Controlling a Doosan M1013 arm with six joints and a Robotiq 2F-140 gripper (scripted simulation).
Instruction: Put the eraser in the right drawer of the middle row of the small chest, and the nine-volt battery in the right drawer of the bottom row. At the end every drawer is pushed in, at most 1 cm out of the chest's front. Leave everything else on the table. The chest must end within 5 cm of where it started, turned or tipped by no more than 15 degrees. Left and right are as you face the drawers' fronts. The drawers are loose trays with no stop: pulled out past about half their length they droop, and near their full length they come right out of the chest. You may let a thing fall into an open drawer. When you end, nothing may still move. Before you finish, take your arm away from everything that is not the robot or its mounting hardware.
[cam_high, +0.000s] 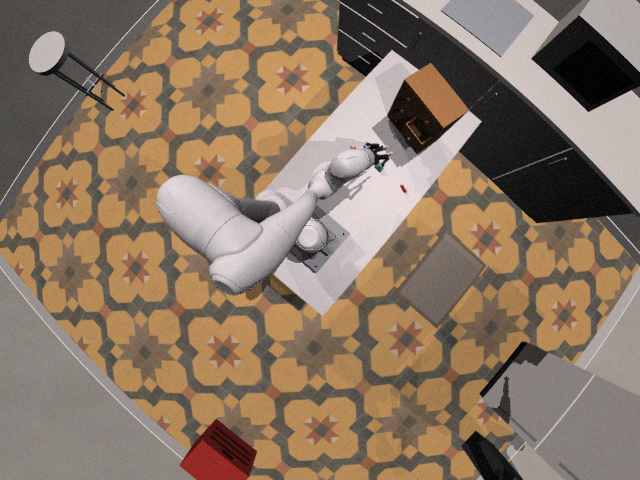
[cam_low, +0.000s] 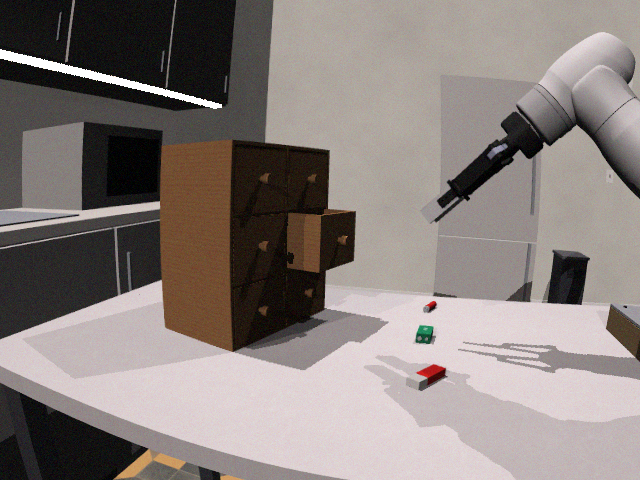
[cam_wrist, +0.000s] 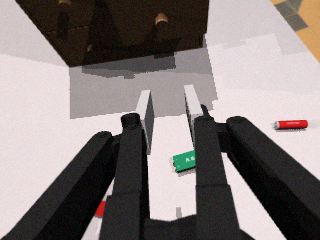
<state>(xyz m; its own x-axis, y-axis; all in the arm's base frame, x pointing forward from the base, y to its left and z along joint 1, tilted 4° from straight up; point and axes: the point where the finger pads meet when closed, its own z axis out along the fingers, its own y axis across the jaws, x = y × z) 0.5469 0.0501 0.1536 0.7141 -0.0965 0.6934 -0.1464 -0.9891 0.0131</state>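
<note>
My hand is 20 mm past the white eraser, 160 mm to the right of it and 230 mm above it. The rest, counted from my hand: red cylinder: 30 mm ahead, 200 mm to the right, 230 mm below; then green nine-volt battery: 10 mm ahead, 10 mm to the right, 230 mm below.
</note>
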